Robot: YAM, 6 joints.
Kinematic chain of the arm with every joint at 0, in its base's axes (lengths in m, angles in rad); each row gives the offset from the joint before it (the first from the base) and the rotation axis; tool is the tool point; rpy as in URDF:
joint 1: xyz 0 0 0.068 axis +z
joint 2: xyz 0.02 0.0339 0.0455 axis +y
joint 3: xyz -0.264 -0.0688 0 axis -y
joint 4: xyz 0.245 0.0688 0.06 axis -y
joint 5: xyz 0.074 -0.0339 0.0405 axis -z
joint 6: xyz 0.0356 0 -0.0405 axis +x
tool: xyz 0 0 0 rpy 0 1.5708 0
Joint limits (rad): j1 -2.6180..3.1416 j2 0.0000..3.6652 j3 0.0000..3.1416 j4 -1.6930..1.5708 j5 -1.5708..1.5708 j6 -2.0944..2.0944
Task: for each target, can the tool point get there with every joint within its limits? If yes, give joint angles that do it. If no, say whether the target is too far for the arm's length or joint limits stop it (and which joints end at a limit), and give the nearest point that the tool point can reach.
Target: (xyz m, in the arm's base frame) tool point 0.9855 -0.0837 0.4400
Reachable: no: too far | nearest point 0.6109 -0.0519 0.3133 | short by 0.397 m
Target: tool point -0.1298 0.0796 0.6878
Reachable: yes | joints -0.5415 0.9390 2.3375 0.1654 -0.0351 -1.6740
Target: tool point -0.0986 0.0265 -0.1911
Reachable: yes | joints 2.5342 3.2797 0.9946 -0.2988 -1.3205 0.8124
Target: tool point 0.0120 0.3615 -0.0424
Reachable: yes | joints 1.5982 2.7149 1.6319 -1.2052 0.6633 1.4327
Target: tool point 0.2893 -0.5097 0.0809
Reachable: yes | joints -1.1027 2.7540 2.0829 0.3852 -0.9153 -1.7014
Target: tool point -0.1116 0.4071 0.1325
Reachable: yes | joints 1.9122 2.0925 1.1256 0.4852 1.0641 1.6175
